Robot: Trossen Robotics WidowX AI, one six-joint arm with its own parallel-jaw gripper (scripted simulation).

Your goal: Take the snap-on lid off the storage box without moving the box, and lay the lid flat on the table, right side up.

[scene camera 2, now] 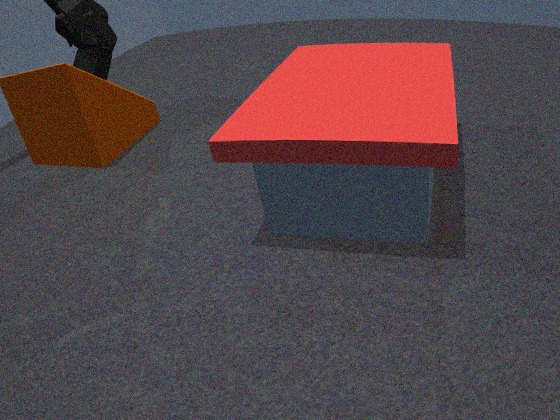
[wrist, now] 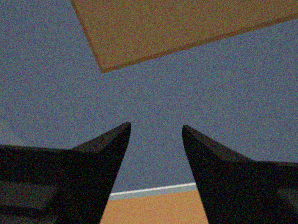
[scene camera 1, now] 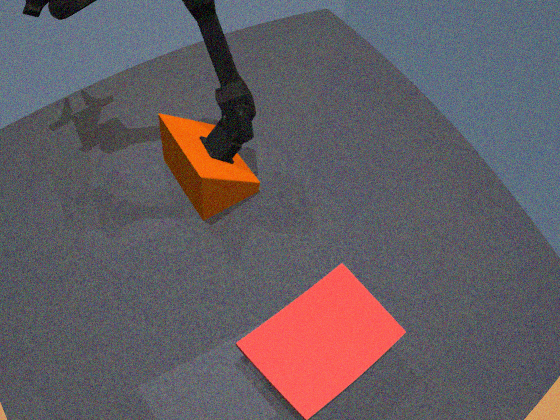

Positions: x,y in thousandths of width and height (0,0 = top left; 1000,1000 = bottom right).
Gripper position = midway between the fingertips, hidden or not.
I see my gripper (wrist: 525,569), a red lid (scene camera 2: 703,249) and a grey-blue storage box (scene camera 2: 665,482).
The red lid shows as well in scene camera 1 (scene camera 1: 556,835). The wrist view does not show the red lid: it is out of frame. The wrist view misses the grey-blue storage box: it is out of frame.
